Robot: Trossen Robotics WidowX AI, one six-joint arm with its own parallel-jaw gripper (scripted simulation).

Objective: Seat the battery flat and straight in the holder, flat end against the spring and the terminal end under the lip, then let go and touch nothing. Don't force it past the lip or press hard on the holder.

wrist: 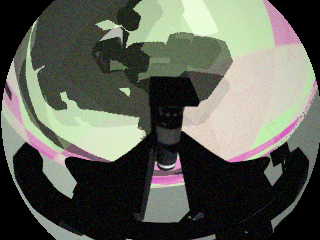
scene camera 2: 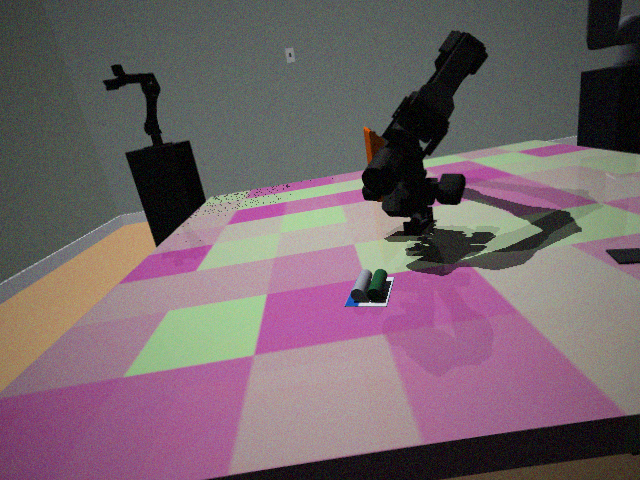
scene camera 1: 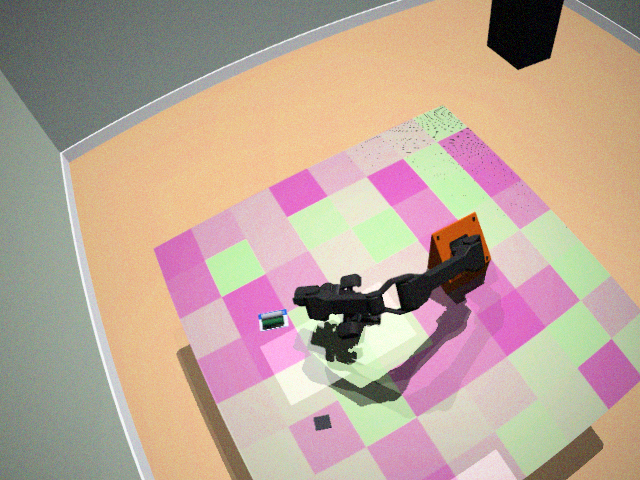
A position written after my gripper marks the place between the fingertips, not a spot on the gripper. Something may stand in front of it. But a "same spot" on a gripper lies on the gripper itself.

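My gripper: visible in scene camera 1 [364, 314], scene camera 2 and the wrist view. Same spot on my gripper: [scene camera 2: 429, 196] and [wrist: 83, 196].
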